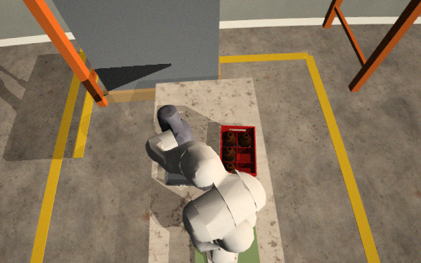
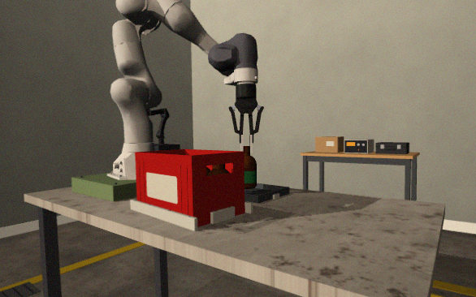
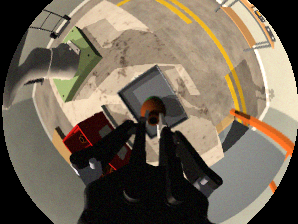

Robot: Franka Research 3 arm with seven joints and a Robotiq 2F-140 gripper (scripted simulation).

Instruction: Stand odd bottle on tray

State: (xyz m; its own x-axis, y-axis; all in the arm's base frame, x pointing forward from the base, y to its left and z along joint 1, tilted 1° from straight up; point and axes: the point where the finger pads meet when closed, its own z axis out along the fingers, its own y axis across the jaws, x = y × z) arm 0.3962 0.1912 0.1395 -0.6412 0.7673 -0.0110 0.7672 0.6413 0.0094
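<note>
My gripper is now 90 mm above the brown bottle. Round my hand: dark tray (180 mm below); red crate (300 mm to the right, 100 mm below, 10 mm ahead).
</note>
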